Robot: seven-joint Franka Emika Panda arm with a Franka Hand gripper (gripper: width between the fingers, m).
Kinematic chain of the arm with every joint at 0, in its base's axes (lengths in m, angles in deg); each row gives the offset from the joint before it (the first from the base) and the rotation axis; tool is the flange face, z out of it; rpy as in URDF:
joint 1: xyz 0 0 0.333 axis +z
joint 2: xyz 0 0 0 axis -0.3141 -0.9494 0
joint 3: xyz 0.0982 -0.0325 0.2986 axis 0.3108 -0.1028 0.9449
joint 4: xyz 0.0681 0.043 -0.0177 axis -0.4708 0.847 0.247
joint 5: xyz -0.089 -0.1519 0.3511 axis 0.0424 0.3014 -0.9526
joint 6: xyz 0 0 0 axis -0.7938 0.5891 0.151
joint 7: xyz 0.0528 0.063 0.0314 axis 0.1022 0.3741 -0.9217
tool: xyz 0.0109 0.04 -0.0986 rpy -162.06 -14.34 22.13
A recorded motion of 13 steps. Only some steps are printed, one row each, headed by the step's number.
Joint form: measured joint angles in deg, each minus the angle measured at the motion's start. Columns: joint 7, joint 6, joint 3, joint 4, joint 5, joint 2, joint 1.
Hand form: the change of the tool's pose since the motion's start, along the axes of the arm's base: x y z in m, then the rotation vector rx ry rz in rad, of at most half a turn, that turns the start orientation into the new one. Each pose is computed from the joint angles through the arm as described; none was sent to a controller.
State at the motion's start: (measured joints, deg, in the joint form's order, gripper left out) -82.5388 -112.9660 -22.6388 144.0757 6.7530 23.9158 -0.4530
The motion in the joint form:
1: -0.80 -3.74 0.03 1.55 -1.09 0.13 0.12
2: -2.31 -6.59 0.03 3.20 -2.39 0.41 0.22
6: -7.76 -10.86 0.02 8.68 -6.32 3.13 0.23
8: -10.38 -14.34 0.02 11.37 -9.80 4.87 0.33
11: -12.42 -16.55 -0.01 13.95 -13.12 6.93 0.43
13: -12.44 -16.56 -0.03 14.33 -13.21 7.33 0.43
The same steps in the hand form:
1: 0.0009 -0.0004 -0.0057 0.0108 -0.0401 -0.0094
2: -0.0007 -0.0012 -0.0123 0.0218 -0.0686 -0.0070
6: -0.0184 -0.0051 -0.0280 0.0384 -0.1094 0.0236
8: -0.0261 -0.0075 -0.0302 0.0587 -0.1582 0.0139
11: -0.0360 -0.0100 -0.0314 0.0756 -0.1914 -0.0007
13: -0.0380 -0.0104 -0.0314 0.0737 -0.1917 -0.0021

